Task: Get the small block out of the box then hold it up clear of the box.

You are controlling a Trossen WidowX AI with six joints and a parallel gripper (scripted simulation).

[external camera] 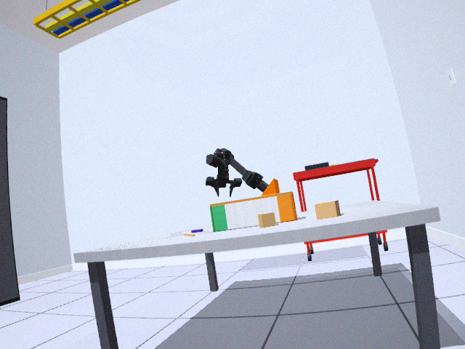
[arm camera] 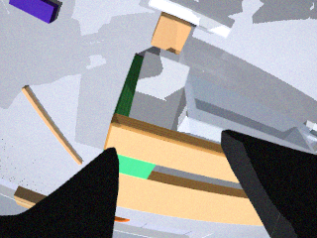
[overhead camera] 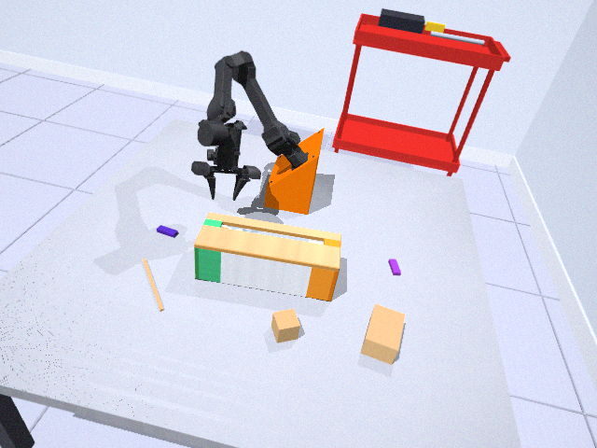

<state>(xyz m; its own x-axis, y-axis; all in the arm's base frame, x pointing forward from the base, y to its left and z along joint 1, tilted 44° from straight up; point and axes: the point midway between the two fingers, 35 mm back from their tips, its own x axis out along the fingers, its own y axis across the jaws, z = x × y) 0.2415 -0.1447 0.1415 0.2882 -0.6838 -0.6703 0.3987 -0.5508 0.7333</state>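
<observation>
Right now the small tan block is 20 mm behind my gripper tip, 10 mm to the right of it and 140 mm below it. The rest, counted from my gripper tip: thin wooden stick: 210 mm ahead, 140 mm to the right, 160 mm below.
</observation>
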